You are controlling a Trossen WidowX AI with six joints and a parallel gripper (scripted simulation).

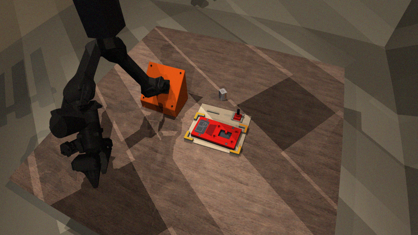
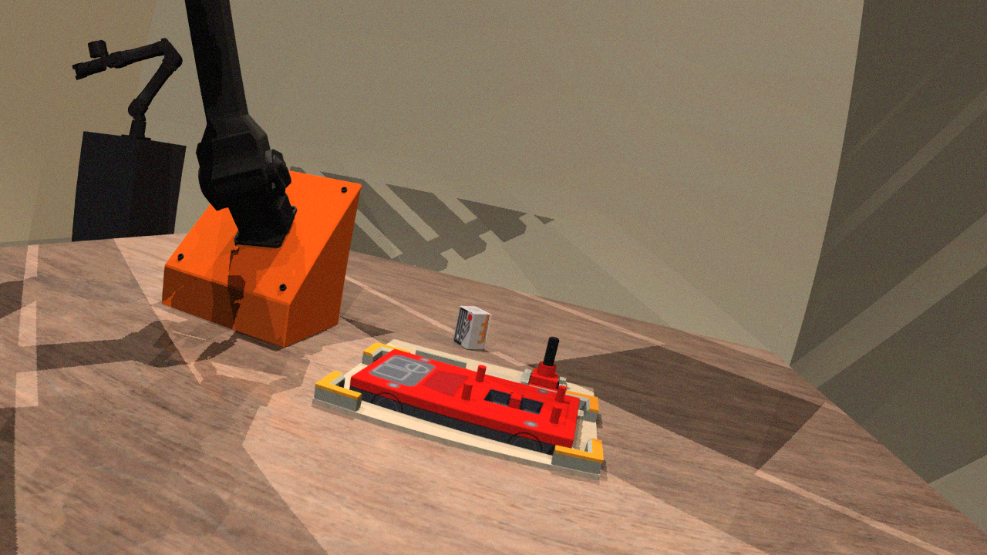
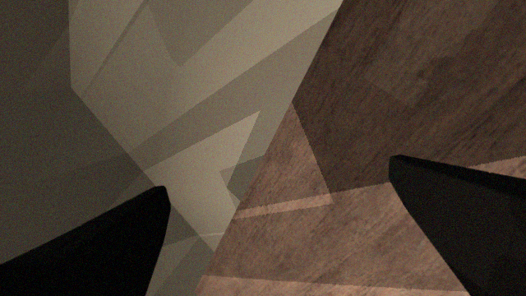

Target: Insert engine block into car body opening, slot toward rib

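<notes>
Now: the engine block 210 mm ahead of my gripper tip, 650 mm to the left of it and 230 mm below it. Also, from my gripper tip: black peg 310 mm ahead, 530 mm to the left, 220 mm below.
</notes>
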